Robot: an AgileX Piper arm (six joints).
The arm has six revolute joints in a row. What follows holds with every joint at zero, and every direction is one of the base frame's. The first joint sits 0.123 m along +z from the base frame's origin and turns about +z. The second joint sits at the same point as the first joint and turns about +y. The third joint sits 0.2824 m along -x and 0.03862 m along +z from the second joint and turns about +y. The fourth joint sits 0.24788 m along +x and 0.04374 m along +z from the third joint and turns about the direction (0.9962, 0, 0.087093). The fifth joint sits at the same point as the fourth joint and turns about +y. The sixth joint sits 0.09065 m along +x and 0.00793 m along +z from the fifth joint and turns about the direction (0.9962, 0, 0.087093). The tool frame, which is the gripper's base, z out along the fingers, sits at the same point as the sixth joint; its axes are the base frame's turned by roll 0, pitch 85 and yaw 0 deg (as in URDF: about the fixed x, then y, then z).
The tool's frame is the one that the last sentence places.
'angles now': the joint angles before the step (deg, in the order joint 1, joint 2, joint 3, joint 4, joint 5, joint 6). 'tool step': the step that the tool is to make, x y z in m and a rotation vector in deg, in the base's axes. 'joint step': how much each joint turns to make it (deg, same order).
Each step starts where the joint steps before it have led.
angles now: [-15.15 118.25 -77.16 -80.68 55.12 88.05]
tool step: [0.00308 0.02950 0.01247 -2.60 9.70 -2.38]
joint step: [5.02 0.00 -2.71 5.76 11.02 -10.89]
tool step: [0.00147 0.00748 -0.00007 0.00 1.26 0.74]
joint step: [1.11 0.00 0.00 0.50 0.74 -1.19]
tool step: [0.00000 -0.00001 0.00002 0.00 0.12 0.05]
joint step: [0.00 0.00 -0.01 0.01 0.00 -0.14]
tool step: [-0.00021 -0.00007 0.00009 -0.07 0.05 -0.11]
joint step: [0.00 0.00 0.01 -0.01 0.14 0.00]
